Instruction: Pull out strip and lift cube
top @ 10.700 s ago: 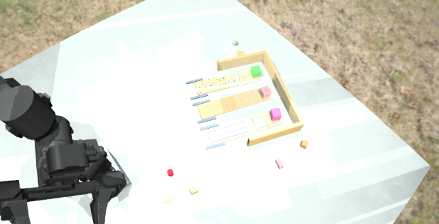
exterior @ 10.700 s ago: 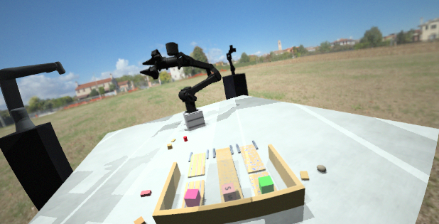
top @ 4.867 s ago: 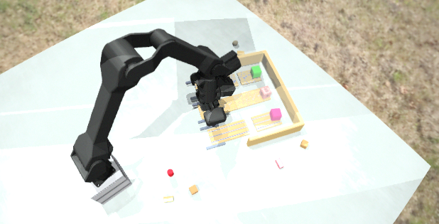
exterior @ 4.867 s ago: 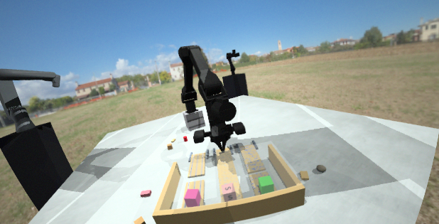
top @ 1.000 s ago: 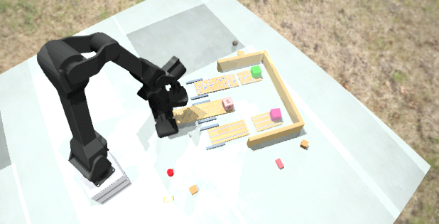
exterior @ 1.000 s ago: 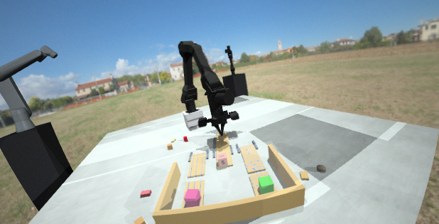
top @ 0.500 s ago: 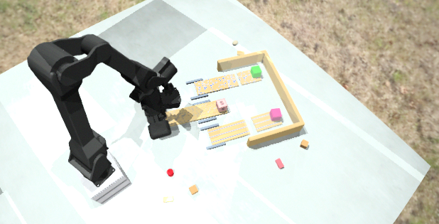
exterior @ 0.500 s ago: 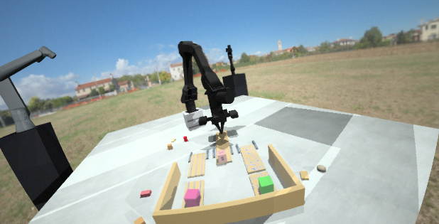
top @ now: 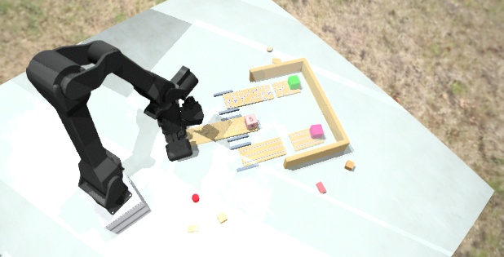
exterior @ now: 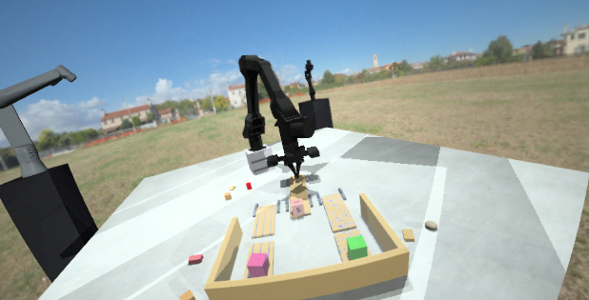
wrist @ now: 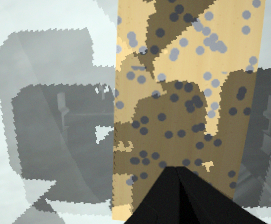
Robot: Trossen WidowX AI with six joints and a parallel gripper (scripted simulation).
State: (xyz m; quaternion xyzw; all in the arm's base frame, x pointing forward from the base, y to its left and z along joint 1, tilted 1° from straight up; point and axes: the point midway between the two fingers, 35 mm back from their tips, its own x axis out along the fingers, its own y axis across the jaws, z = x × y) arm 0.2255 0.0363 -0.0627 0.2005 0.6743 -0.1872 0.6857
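Right now my gripper tip is 170 mm short of the pink labelled cube, 130 mm to the left of it and 20 mm below it. From my gripper tip the other things lie so: red cylinder 90 mm behind, 160 mm to the right, 10 mm above; then pink block 140 mm ahead, 400 mm to the right; then pebble 450 mm ahead, 10 mm to the left.
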